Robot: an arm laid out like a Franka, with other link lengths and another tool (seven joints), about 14 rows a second.
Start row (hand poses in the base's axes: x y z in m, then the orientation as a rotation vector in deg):
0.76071 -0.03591 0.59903 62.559 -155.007 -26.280
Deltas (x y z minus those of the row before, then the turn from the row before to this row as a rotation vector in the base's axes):
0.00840 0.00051 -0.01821 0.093 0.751 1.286
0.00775 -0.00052 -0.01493 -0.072 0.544 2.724
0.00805 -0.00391 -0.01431 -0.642 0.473 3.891
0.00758 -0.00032 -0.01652 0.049 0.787 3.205
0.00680 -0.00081 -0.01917 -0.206 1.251 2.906
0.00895 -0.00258 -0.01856 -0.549 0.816 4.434
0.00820 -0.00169 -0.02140 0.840 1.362 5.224
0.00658 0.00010 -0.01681 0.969 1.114 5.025
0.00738 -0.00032 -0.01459 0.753 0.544 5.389
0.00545 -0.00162 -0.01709 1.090 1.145 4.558
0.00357 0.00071 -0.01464 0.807 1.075 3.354
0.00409 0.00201 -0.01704 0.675 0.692 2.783
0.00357 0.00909 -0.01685 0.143 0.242 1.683
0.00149 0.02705 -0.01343 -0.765 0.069 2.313
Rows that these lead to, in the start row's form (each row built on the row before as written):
0.76911 -0.03540 0.58082 63.857 -153.501 -26.519
0.77686 -0.03592 0.56589 67.029 -151.150 -26.185
0.78491 -0.03983 0.55158 71.449 -147.903 -24.813
0.79249 -0.04015 0.53506 74.966 -144.868 -24.650
0.79929 -0.04096 0.51589 77.685 -141.594 -24.452
0.80824 -0.04354 0.49733 82.170 -137.349 -23.201
0.81644 -0.04523 0.47593 87.641 -132.051 -23.806
0.82302 -0.04513 0.45912 92.855 -126.933 -24.399
0.83040 -0.04545 0.44453 98.427 -121.671 -24.179
0.83585 -0.04707 0.42744 102.805 -116.641 -24.992
0.83942 -0.04636 0.41280 105.769 -112.694 -25.754
0.84351 -0.04435 0.39576 108.262 -109.495 -26.204
0.84708 -0.03526 0.37891 109.669 -107.619 -26.041
0.84857 -0.00821 0.36548 111.090 -105.073 -24.602

